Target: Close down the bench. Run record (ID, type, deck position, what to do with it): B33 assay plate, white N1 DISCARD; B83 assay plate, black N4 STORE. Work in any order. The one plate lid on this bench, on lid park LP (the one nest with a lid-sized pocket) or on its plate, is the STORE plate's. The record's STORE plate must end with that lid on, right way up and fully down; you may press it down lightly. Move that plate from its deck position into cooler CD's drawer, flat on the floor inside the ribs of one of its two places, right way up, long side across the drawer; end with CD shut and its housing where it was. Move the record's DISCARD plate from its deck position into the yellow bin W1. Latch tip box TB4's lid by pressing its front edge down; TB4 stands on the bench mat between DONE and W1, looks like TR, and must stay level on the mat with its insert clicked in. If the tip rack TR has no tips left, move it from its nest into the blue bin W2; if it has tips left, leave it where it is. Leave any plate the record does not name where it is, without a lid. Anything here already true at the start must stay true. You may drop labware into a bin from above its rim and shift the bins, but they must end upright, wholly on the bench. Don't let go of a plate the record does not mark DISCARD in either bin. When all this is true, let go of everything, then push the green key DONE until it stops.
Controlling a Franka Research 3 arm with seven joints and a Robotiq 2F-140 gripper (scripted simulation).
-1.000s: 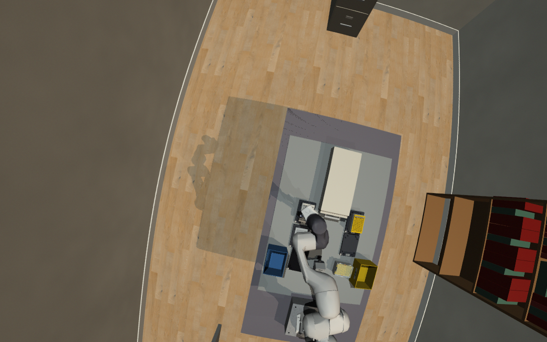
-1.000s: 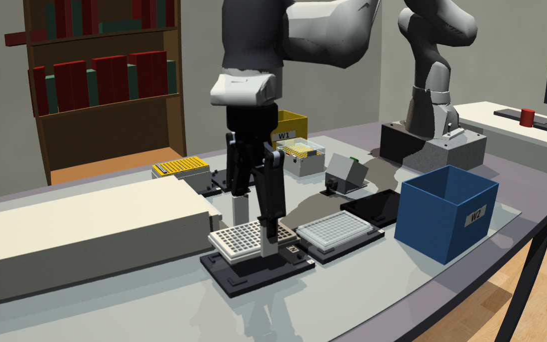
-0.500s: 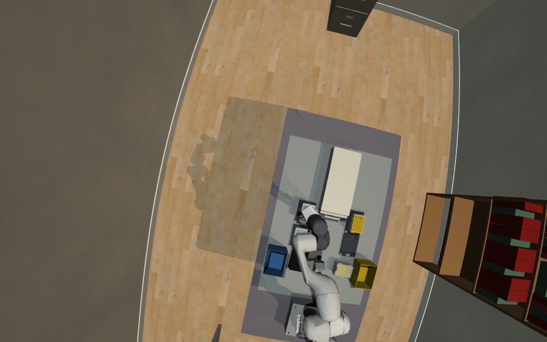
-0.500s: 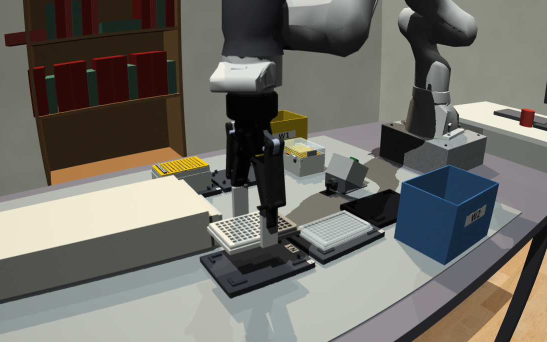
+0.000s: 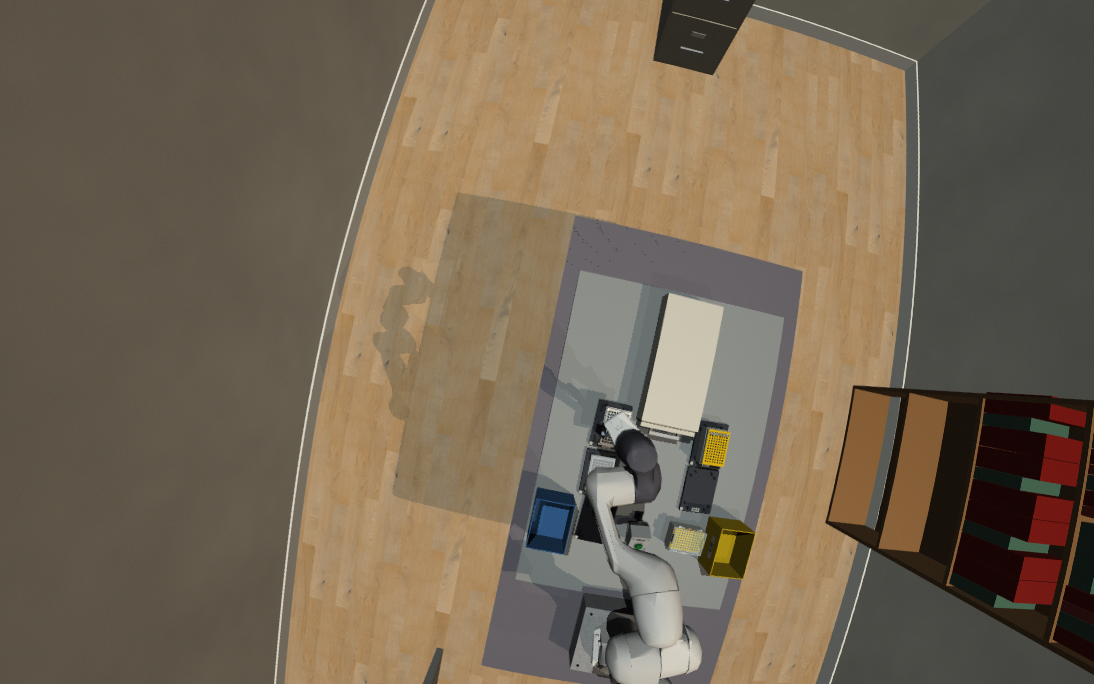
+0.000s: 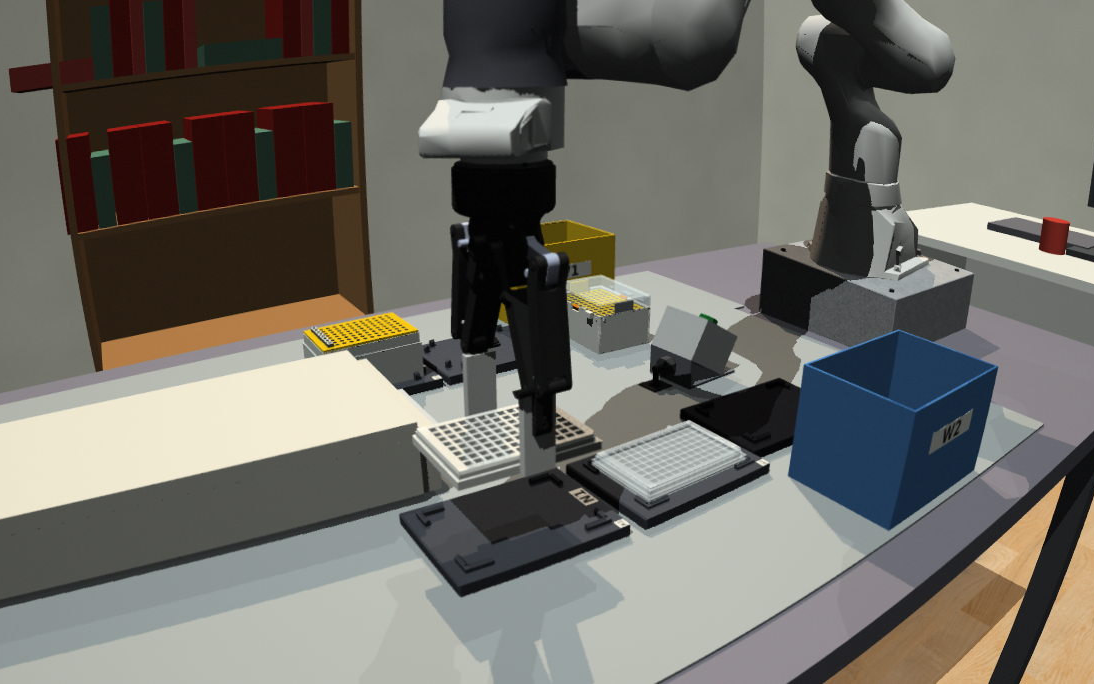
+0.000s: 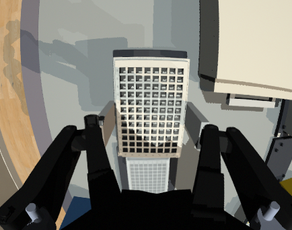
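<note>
My gripper is now 11 cm above the nest N1. Also, from my hand: white plate (2 cm below); clear plate (18 cm behind, 9 cm below); clear plate lid (18 cm to the right, 12 cm ahead, 8 cm below).
</note>
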